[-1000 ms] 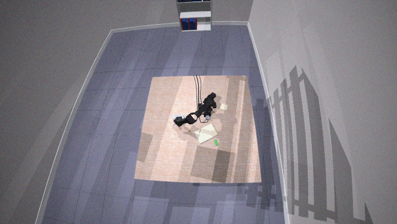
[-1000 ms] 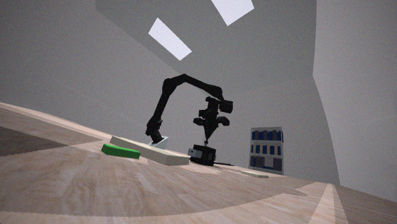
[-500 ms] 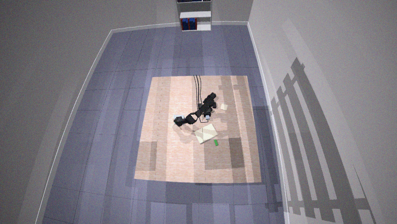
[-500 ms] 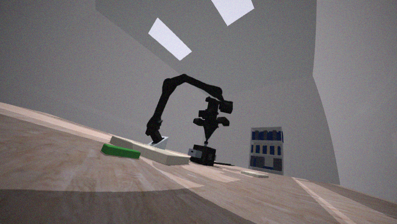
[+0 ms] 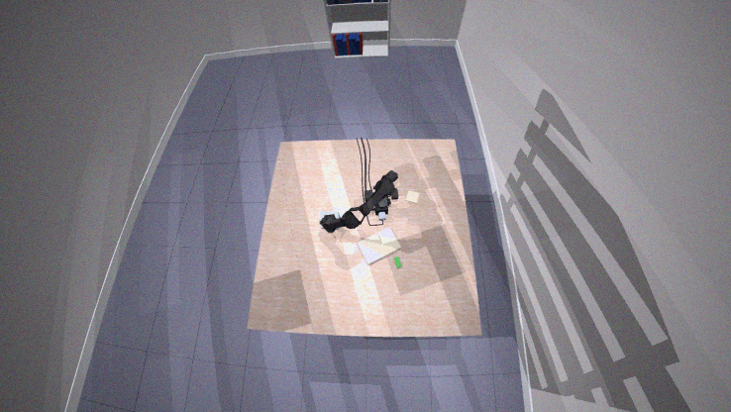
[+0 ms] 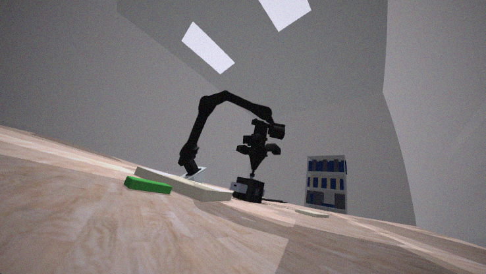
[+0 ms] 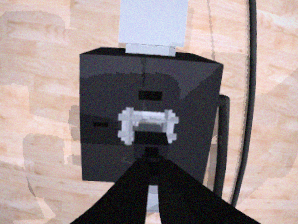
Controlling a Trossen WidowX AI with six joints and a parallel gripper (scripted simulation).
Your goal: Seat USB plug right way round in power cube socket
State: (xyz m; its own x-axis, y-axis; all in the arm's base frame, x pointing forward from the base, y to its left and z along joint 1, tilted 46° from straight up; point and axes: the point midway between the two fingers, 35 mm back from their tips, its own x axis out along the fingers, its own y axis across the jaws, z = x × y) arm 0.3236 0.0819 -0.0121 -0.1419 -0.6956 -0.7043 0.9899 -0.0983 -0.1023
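The dark USB plug is 2 cm below my gripper tip. Round my gripper tip: USB socket (5 cm below); green block (7 cm ahead, 35 cm to the right, 11 cm below).
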